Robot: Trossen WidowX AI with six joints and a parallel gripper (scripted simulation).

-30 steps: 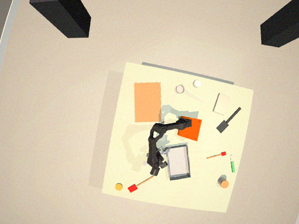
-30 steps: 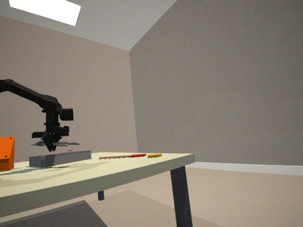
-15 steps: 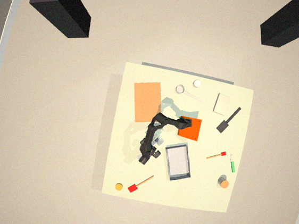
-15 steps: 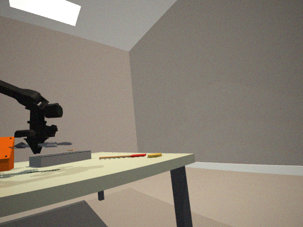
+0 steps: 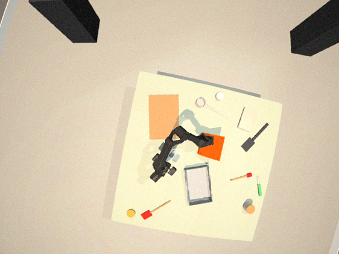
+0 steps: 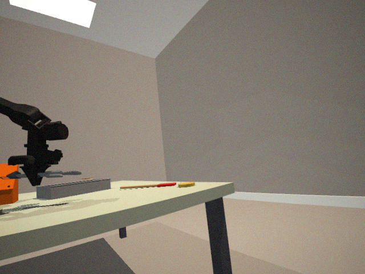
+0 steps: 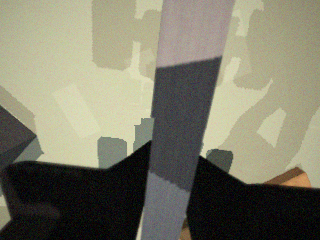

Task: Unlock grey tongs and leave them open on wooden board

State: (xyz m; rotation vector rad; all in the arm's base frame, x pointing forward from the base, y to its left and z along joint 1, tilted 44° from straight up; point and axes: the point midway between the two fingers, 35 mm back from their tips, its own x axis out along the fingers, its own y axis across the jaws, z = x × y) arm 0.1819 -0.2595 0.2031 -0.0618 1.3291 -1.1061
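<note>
Right now my gripper tip is 35 cm past the wooden board, 3 cm to the left of it and 6 cm above it. The rest, counted from my gripper tip: yellow disc (48 cm ahead, 26 cm to the right, 6 cm below); then roasting tin (19 cm ahead, 28 cm to the left, 4 cm below); then white disc (55 cm behind, 42 cm to the left, 5 cm below).
</note>
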